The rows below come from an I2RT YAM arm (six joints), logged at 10 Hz.
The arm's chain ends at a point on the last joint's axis. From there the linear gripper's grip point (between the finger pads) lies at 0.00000 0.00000 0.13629 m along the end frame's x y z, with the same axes.
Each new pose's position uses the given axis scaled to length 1; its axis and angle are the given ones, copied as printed.
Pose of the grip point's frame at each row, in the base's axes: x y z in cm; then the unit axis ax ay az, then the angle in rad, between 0 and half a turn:
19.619 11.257 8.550 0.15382 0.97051 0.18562 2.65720
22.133 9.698 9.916 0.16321 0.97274 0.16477 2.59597
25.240 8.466 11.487 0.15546 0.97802 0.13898 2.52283
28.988 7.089 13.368 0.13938 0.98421 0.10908 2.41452
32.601 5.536 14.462 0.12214 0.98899 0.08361 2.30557
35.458 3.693 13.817 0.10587 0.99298 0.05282 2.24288
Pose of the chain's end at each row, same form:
12.726 7.605 19.726 0.15382 0.97051 0.18562 2.65720
14.573 6.801 20.880 0.16321 0.97274 0.16477 2.59597
16.974 6.333 22.111 0.15546 0.97802 0.13898 2.52283
19.710 5.795 23.267 0.13938 0.98421 0.10908 2.41452
22.367 4.889 23.440 0.12214 0.98899 0.08361 2.30557
24.744 3.662 22.241 0.10587 0.99298 0.05282 2.24288

